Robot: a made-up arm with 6 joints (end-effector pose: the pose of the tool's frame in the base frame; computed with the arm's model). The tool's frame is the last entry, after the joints. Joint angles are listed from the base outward.
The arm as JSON. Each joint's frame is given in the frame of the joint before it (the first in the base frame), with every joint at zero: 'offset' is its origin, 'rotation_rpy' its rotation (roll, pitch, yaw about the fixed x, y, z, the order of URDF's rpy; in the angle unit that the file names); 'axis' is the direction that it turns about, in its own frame. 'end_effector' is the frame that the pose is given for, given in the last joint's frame.
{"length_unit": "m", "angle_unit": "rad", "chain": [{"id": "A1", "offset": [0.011, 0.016, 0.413], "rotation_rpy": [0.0, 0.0, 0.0], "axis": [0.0, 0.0, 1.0]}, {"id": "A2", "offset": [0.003, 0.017, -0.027], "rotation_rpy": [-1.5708, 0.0, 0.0], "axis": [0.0, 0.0, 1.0]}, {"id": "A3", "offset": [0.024, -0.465, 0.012], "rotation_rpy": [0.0, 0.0, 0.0], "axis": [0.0, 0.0, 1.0]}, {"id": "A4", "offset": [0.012, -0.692, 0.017], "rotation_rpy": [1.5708, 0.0, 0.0], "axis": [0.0, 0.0, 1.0]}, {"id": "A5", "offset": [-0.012, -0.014, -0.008], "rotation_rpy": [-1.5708, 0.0, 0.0], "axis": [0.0, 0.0, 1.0]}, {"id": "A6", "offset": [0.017, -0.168, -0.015], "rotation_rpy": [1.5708, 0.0, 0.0], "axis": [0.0, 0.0, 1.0]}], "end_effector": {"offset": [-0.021, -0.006, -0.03], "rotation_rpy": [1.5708, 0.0, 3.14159]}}
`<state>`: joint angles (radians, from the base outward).
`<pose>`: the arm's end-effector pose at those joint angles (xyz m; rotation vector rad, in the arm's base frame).
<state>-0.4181 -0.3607 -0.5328 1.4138 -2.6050 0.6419</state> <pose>-0.5130 0.1985 1.2197 -2.3919 -0.4162 -0.2515</pose>
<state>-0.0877 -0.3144 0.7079 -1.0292 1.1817 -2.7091</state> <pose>0.2169 -0.0740 1.4619 1.9806 0.3967 -1.7207</pose>
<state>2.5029 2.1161 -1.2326 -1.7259 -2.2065 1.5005</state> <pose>-0.7885 0.3755 0.5302 -2.3895 0.5578 -1.3472</pose>
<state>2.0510 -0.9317 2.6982 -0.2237 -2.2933 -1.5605</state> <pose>-0.1646 0.2117 0.6731 0.6381 -1.2918 -2.3950</pose>
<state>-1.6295 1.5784 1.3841 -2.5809 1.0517 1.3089</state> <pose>-0.0036 -0.6953 -0.3469 -2.6446 0.7406 0.0675</pose>
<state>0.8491 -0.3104 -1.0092 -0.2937 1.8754 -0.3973</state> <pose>-0.4493 -0.5287 1.1134 -0.1612 -1.7526 -1.6088</pose>
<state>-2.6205 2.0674 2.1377 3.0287 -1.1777 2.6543</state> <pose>0.3406 0.1299 -0.1097 0.9634 0.5597 -0.5043</pose>
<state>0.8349 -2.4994 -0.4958 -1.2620 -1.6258 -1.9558</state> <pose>-0.3669 -0.1219 -0.6662 -0.7472 2.8073 0.1066</pose>
